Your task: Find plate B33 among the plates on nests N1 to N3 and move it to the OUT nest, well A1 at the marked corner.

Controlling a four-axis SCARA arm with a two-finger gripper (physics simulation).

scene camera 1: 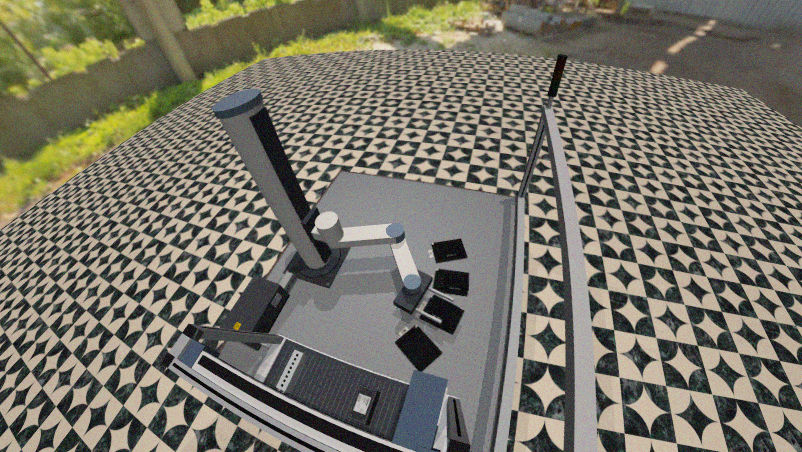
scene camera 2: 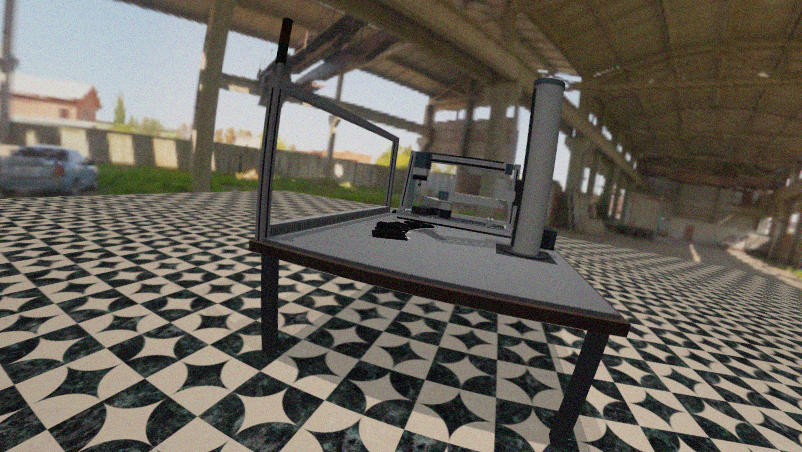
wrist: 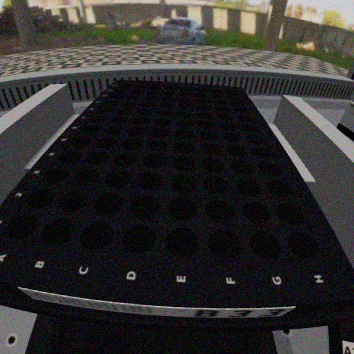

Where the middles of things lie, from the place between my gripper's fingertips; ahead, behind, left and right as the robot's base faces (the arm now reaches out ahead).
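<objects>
Plate [wrist: 164, 205]: 2 cm behind my hand, 1 cm to the left of it, 1 cm below it. OUT tray [wrist: 45, 327]: 3 cm behind my hand, 1 cm to the left of it, 8 cm below it.
</objects>
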